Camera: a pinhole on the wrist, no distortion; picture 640 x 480 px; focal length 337.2 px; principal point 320.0 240.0 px. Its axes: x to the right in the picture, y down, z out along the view. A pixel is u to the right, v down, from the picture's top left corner.
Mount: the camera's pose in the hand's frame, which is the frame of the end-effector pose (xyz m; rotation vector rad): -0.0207 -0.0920 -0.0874 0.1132 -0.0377 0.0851
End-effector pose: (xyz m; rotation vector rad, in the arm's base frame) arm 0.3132 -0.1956 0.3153 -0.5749 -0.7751 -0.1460
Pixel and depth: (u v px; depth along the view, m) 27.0 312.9 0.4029
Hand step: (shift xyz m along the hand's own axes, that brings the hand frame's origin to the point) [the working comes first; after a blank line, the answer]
In the camera's frame: -0.3501 0.0871 0.4029

-0.3900 -0.0808 0.3075
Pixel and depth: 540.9 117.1 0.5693
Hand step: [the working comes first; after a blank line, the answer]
In the camera's frame: 0.3729 -0.2075 0.5693

0.3500 -0.3317 0.4706
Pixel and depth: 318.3 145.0 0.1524
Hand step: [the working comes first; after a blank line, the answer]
In the camera's frame: -0.0008 -0.0429 0.1524

-0.0227 -0.1520 0.0591
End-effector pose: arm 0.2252 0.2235 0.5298 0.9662 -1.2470 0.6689
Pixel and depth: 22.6 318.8 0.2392
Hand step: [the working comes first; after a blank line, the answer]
In the camera's frame: -0.2110 0.0559 0.2392

-0.2434 -0.0815 0.1474
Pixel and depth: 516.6 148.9 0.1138
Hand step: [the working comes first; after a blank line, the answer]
In the camera's frame: 0.0663 -0.0307 0.1138

0.0443 -0.1300 0.0250
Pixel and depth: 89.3 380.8 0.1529
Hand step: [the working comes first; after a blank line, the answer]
In the camera's frame: -0.1046 0.0638 0.1529

-0.1354 -0.0549 0.0671
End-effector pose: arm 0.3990 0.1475 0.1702 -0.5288 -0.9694 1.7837
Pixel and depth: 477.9 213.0 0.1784
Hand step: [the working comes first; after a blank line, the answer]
In the camera's frame: 0.0835 -0.0143 0.1784

0.0579 -0.1196 0.0917
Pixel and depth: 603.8 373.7 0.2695
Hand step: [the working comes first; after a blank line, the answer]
In the camera's frame: 0.2268 0.1069 0.2695

0.1870 0.0017 0.2017
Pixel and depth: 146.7 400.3 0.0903
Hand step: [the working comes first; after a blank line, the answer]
In the camera's frame: -0.0464 0.0429 0.0903

-0.0736 -0.0637 0.0051
